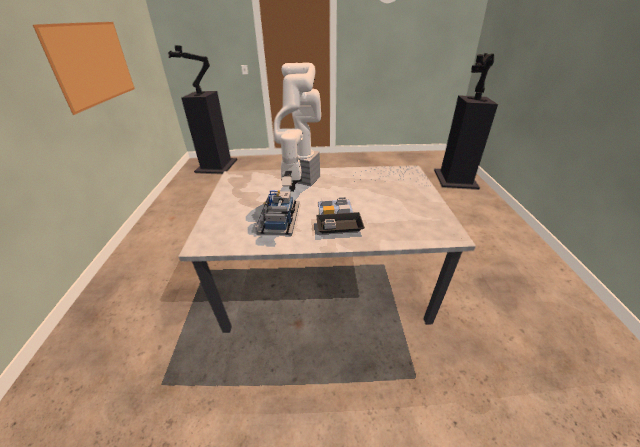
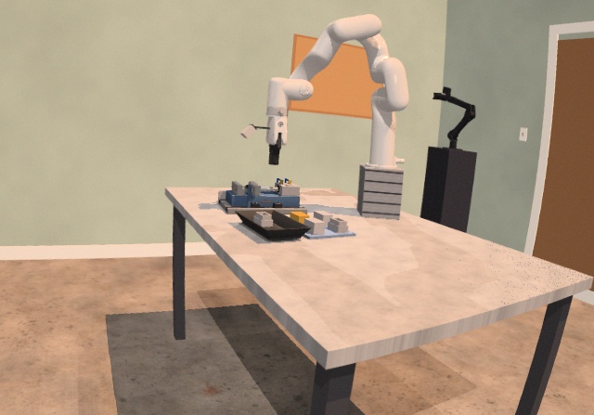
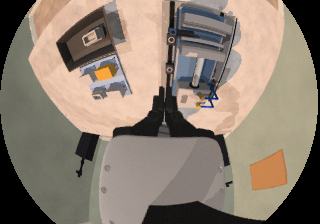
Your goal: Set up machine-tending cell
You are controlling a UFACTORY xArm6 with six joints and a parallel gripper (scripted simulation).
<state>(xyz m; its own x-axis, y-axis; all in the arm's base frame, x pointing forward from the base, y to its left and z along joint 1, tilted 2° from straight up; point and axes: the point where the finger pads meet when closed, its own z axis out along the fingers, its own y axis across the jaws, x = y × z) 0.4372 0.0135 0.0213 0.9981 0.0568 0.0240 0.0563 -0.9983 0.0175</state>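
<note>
The brass blank lies 190 mm to the left of my hand, 170 mm below it and 50 mm behind it. From my hand the other things lie so: blue vise 160 mm below, 80 mm to the right, 10 mm ahead.
</note>
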